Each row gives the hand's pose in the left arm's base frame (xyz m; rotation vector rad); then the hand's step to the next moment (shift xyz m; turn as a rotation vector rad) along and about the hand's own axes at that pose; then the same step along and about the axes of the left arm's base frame.
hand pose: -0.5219 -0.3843 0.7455 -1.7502 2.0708 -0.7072
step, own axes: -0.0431 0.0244 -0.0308 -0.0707 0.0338 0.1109
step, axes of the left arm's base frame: -0.0289 0.0499 0.0087 0.0469 0.0562 -0.1144
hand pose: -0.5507 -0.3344 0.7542 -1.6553 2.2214 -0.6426
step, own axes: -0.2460 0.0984 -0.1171 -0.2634 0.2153 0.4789
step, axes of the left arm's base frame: -0.0658 0.2789 0.0426 0.1330 0.2193 -0.5285
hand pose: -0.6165 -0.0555 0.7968 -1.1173 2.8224 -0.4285
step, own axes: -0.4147 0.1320 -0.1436 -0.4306 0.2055 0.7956
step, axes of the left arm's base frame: 0.1918 0.4071 0.0868 0.3161 0.2536 -0.8345
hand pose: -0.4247 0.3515 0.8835 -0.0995 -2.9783 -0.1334
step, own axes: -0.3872 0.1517 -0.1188 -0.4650 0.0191 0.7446
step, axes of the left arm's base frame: 0.4110 0.1167 0.0673 0.3443 0.0615 -0.8054
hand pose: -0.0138 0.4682 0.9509 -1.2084 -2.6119 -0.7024
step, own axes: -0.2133 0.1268 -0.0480 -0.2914 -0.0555 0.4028
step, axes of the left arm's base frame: 0.2336 -0.0958 0.0108 0.1626 -0.0302 -0.4721
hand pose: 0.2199 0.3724 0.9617 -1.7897 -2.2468 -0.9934
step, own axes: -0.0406 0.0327 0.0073 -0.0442 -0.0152 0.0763
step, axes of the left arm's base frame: 0.0440 -0.0268 -0.0106 0.0232 0.0030 -0.0864
